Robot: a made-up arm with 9 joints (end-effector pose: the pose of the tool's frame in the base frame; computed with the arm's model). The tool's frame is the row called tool.
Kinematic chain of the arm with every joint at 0, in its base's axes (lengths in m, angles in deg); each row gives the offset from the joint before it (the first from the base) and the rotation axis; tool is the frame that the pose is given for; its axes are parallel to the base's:
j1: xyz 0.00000 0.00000 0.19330 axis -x
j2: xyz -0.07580 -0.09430 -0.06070 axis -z
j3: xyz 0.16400 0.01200 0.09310 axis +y
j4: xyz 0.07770 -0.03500 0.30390 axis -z
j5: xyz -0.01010 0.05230 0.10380 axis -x
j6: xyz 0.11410 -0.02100 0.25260 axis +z
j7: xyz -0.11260 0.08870 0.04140 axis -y
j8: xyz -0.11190 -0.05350 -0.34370 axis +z
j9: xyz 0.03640 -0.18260 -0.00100 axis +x
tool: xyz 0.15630 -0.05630 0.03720
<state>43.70 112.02 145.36 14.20 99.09 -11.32 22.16 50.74 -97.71</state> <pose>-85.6 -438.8 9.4 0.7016 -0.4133 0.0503 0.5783</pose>
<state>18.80 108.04 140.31 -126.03 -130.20 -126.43 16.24 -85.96 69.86</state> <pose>-153.9 -897.3 -113.2 0.5069 0.2738 0.7837 -0.2322</pose>
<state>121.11 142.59 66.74 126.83 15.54 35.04 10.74 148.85 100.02</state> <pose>-430.8 101.1 694.9 0.6806 0.5145 -0.4416 0.2776</pose>
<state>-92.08 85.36 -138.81 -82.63 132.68 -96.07 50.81 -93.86 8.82</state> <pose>-168.5 164.5 412.7 0.0678 0.0055 0.8657 -0.4959</pose>
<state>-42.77 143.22 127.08 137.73 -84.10 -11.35 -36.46 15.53 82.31</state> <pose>-269.5 103.7 -225.0 0.2189 0.3046 0.0020 0.9270</pose>
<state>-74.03 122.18 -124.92 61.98 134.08 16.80 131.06 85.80 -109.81</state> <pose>-104.0 -422.8 194.3 0.0443 -0.4879 0.1518 0.8584</pose>
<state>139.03 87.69 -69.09 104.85 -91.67 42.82 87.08 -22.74 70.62</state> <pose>-520.9 -153.4 129.3 0.6743 -0.1306 -0.4008 -0.6063</pose>
